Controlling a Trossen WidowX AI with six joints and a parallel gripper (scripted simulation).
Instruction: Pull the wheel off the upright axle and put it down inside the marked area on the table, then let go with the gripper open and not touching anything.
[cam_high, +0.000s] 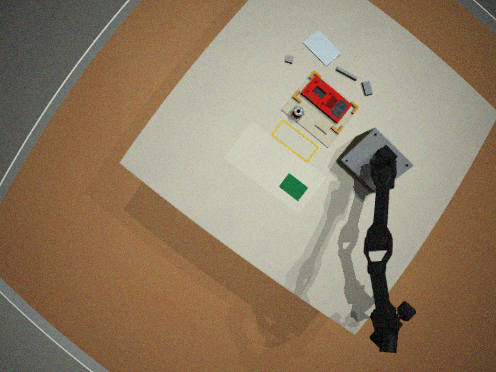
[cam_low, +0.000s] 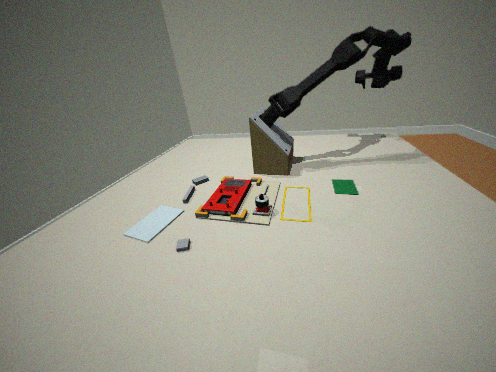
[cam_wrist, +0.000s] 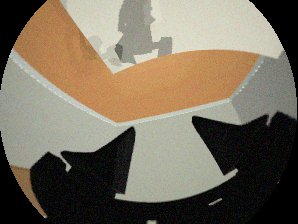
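My gripper tip is now 83 cm short of the dark grey wheel, 39 cm to the left of it and 20 cm above it. From my gripper tip the other things lie so: green tile 63 cm ahead, 15 cm to the right, 24 cm below; then pale blue sheet 94 cm ahead, 70 cm to the right, 24 cm below.
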